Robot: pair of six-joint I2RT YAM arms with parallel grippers.
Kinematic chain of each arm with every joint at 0, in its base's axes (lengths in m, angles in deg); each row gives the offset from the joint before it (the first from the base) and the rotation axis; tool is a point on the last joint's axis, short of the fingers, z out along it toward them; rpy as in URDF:
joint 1: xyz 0 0 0.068 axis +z
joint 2: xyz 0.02 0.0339 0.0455 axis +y
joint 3: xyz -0.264 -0.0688 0 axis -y
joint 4: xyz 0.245 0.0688 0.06 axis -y
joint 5: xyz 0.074 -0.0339 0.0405 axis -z
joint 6: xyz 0.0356 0 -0.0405 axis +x
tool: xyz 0 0 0 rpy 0 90 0
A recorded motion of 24 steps. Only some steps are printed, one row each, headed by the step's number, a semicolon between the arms.
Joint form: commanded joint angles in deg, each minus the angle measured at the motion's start. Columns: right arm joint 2, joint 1, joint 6, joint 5, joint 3, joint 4; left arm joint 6, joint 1, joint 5, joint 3, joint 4, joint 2.
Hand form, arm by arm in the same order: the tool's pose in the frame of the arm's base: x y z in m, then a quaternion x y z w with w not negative. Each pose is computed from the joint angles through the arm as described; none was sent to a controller.
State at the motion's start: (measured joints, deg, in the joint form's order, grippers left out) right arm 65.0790 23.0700 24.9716 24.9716 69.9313 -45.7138; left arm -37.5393 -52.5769 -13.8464 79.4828 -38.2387 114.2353
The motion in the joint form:
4: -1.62 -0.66 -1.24 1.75 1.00 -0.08; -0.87 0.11 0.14 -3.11 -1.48 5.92
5: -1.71 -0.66 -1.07 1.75 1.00 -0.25; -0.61 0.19 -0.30 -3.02 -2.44 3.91
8: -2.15 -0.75 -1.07 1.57 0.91 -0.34; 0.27 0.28 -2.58 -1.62 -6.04 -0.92
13: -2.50 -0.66 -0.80 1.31 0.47 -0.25; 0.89 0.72 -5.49 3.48 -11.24 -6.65
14: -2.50 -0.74 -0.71 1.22 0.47 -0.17; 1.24 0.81 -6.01 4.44 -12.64 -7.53
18: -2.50 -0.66 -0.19 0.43 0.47 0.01; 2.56 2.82 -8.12 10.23 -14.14 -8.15
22: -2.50 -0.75 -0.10 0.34 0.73 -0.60; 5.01 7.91 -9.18 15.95 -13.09 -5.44
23: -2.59 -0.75 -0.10 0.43 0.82 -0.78; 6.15 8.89 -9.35 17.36 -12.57 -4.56
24: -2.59 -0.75 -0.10 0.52 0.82 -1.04; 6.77 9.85 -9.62 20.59 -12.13 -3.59
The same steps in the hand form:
4: 0.2096 0.0691 0.3754 0.11081 0.87444 -0.02517 0.47164; 0.2402 -0.2988 0.1077 0.11459 0.98464 0.04350 0.12437
5: 0.2091 0.0689 0.3755 0.11196 0.87457 -0.02478 0.47114; 0.2399 -0.2972 0.1206 0.11457 0.98357 0.03951 0.13381
8: 0.2073 0.0679 0.3764 0.11245 0.87385 -0.02283 0.47246; 0.2392 -0.2930 0.1563 0.11623 0.97898 0.03860 0.16310
13: 0.2060 0.0679 0.3752 0.11286 0.87415 -0.01943 0.47195; 0.2421 -0.2892 0.2142 0.10617 0.97081 0.02400 0.21372
14: 0.2061 0.0677 0.3753 0.11396 0.87385 -0.01842 0.47229; 0.2417 -0.2873 0.2237 0.10693 0.96946 0.02541 0.21926
18: 0.2062 0.0685 0.3754 0.11470 0.87417 -0.00945 0.47178; 0.2582 -0.2844 0.2559 0.08925 0.96136 0.01638 0.25991
22: 0.2056 0.0679 0.3760 0.11517 0.87547 -0.01013 0.46924; 0.2964 -0.2734 0.2687 0.05760 0.95534 0.01828 0.28926
23: 0.2049 0.0676 0.3765 0.11550 0.87531 -0.01080 0.46944; 0.3051 -0.2720 0.2705 0.05659 0.95320 0.01914 0.29637
24: 0.2047 0.0675 0.3762 0.11540 0.87612 -0.01246 0.46791; 0.3158 -0.2723 0.2813 0.04798 0.94795 0.01077 0.31460

